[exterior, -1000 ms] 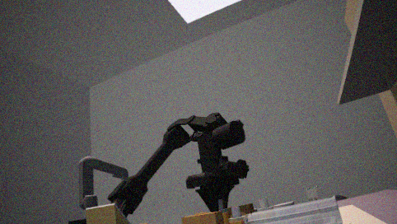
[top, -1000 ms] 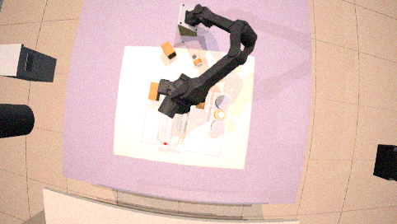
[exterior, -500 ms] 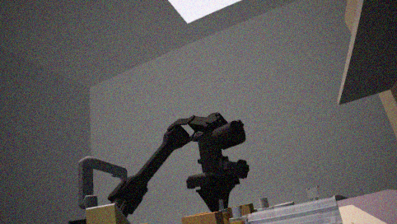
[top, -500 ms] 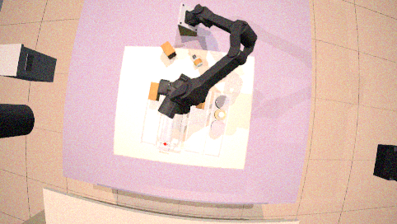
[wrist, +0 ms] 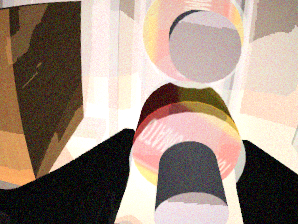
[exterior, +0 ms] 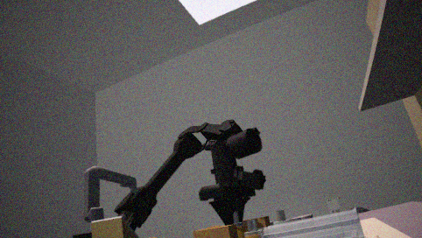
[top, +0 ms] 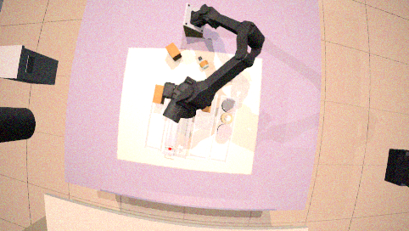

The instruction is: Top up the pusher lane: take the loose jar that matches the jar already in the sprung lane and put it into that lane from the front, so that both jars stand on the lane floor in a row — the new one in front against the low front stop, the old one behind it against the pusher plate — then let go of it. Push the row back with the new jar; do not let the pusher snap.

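Right now the small bottle is 160 mm behind my gripper tip, 40 mm to the left of it and 40 mm below it. Round my gripper tip: red mark 220 mm ahead, 60 mm to the right, 10 mm above; clear lane 140 mm ahead, 40 mm to the right, 40 mm below.
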